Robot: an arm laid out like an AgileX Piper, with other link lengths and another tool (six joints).
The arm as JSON. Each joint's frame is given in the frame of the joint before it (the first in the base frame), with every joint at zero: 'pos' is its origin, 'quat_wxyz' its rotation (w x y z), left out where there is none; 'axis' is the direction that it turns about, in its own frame. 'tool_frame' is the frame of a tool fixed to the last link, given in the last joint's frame.
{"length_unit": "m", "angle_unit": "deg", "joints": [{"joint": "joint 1", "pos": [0.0, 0.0, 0.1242], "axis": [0.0, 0.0, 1.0]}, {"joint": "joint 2", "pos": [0.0, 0.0, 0.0], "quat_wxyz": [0.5, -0.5, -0.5, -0.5], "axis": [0.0, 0.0, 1.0]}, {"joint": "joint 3", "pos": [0.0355, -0.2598, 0.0], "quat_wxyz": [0.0, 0.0, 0.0, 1.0], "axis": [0.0, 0.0, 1.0]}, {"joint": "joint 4", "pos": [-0.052, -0.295, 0.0], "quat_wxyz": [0.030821, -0.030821, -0.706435, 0.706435], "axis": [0.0, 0.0, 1.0]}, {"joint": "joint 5", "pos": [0.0, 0.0, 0.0], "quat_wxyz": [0.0, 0.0, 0.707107, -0.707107], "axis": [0.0, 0.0, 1.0]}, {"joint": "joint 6", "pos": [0.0, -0.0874, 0.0], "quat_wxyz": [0.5, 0.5, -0.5, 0.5], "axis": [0.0, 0.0, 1.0]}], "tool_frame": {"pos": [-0.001, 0.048, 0.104], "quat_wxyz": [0.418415, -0.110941, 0.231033, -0.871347]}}
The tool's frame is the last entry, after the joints.
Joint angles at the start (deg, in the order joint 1, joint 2, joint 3, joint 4, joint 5, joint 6):
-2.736, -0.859, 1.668, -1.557, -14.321, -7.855
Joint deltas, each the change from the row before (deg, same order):
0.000, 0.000, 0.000, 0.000, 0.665, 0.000
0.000, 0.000, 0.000, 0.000, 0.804, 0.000
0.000, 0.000, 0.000, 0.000, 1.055, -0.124
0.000, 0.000, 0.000, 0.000, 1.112, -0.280
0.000, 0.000, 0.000, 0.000, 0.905, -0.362
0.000, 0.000, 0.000, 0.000, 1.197, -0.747
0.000, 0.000, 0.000, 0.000, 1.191, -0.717
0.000, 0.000, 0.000, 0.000, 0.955, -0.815
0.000, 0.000, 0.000, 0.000, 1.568, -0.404
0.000, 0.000, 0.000, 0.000, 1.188, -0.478
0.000, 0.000, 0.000, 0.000, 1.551, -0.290
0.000, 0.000, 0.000, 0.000, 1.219, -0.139
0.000, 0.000, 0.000, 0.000, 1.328, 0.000
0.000, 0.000, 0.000, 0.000, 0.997, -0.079
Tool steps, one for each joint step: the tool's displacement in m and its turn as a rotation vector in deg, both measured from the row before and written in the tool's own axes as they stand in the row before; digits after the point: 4 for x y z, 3 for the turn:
0.0015, 0.0011, 0.0013, -0.483, 0.397, 0.227
0.0019, 0.0014, 0.0015, -0.584, 0.480, 0.274
0.0024, 0.0019, 0.0020, -0.767, 0.691, 0.251
0.0024, 0.0021, 0.0022, -0.811, 0.800, 0.134
0.0019, 0.0018, 0.0018, -0.663, 0.714, -0.009
0.0023, 0.0025, 0.0025, -0.885, 1.070, -0.250
0.0023, 0.0025, 0.0025, -0.891, 1.042, -0.231
0.0017, 0.0022, 0.0021, -0.723, 0.946, -0.399
0.0032, 0.0031, 0.0032, -1.198, 1.079, 0.151
0.0023, 0.0025, 0.0025, -0.913, 0.897, -0.039
0.0032, 0.0030, 0.0031, -1.199, 0.998, 0.236
0.0025, 0.0023, 0.0024, -0.945, 0.738, 0.261
0.0028, 0.0025, 0.0026, -1.031, 0.727, 0.415
0.0021, 0.0019, 0.0020, -0.774, 0.585, 0.243

